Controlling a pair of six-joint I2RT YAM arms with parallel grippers.
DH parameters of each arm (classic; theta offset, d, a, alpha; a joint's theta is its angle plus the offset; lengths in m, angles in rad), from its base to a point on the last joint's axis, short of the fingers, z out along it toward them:
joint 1: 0 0.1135 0.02 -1.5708
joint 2: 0 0 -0.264 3.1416
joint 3: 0.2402 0 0.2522 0
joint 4: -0.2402 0 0.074 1.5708
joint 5: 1.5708 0 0 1.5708
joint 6: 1.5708 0.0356 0 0
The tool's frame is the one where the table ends.
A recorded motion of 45 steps. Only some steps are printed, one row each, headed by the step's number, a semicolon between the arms.
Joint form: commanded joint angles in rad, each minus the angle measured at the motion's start. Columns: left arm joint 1, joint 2, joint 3, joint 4, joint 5, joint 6; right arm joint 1, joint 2, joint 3, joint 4, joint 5, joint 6.
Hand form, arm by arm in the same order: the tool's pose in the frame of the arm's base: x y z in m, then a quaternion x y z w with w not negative. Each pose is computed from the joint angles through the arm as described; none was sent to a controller.
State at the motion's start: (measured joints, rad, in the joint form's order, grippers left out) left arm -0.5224 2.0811 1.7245 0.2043 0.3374 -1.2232; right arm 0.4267 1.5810 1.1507 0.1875 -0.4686 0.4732
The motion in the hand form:
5: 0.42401 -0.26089 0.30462 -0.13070 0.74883 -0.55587 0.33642; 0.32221 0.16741 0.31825 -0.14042 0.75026 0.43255 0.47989
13: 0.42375 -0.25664 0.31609 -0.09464 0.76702 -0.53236 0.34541; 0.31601 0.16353 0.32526 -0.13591 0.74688 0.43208 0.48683
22: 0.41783 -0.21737 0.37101 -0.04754 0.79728 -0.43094 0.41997; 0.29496 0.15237 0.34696 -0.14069 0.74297 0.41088 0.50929
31: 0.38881 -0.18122 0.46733 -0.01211 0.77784 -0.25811 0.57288; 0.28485 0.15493 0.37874 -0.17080 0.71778 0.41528 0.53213
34: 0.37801 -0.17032 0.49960 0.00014 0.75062 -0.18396 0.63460; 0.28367 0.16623 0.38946 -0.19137 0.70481 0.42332 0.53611
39: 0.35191 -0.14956 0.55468 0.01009 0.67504 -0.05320 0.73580; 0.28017 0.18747 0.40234 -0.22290 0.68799 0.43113 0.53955
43: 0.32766 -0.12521 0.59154 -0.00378 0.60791 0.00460 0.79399; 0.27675 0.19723 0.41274 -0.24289 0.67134 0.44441 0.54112
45: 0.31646 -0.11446 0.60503 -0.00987 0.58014 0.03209 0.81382; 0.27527 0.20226 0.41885 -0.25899 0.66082 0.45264 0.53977
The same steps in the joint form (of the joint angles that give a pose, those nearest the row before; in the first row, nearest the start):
5: -0.0066 -0.0361 -0.0233 -0.0253 -0.0168 0.0762; 0.0074 -0.0486 -0.0154 0.0225 -0.0086 -0.0114
13: 0.0022 -0.0464 0.0253 -0.1276 0.0078 0.1766; 0.0057 -0.0812 -0.0243 0.0141 0.0011 -0.0053
22: 0.0627 -0.1271 0.1632 -0.4281 -0.0695 0.4442; 0.0055 -0.1830 -0.0318 -0.0670 0.0396 -0.0479
31: 0.0837 -0.1879 0.4540 -0.7016 -0.3676 0.7778; 0.0243 -0.2137 0.0443 -0.1137 0.0252 -0.0865
34: 0.0860 -0.1895 0.5618 -0.7277 -0.4902 0.9215; 0.0563 -0.1945 0.0921 -0.1180 0.0192 -0.1022
39: 0.0891 -0.2141 0.6891 -0.6567 -0.6822 1.1979; 0.1178 -0.1595 0.1625 -0.1302 0.0261 -0.1342
43: 0.1177 -0.2645 0.7155 -0.5404 -0.7388 1.3377; 0.1458 -0.1447 0.2044 -0.1279 0.0064 -0.1424
45: 0.1321 -0.2894 0.7161 -0.4872 -0.7580 1.4008; 0.1583 -0.1339 0.2326 -0.1322 -0.0178 -0.1529

